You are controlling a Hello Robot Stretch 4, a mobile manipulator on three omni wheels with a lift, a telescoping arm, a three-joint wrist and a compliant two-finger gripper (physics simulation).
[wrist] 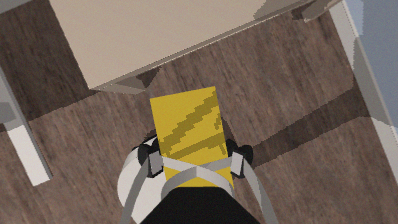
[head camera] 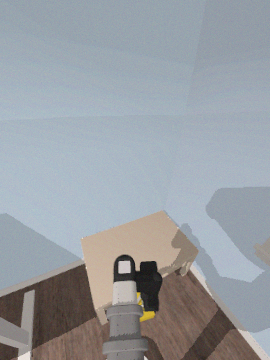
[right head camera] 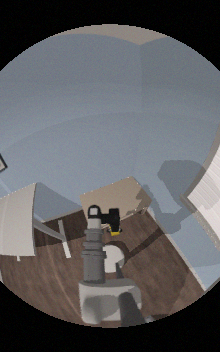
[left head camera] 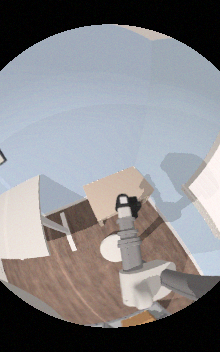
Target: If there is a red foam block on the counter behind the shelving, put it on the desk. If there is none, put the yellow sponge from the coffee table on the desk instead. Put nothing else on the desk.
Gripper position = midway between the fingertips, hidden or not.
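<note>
There's a tan coffee table (head camera: 155, 237), and you can see it in the wrist view (wrist: 111, 50) and in the left head camera view (left head camera: 101, 193) too. There's also a yellow sponge (wrist: 188, 125), and then the gripper (wrist: 195, 150).
</note>
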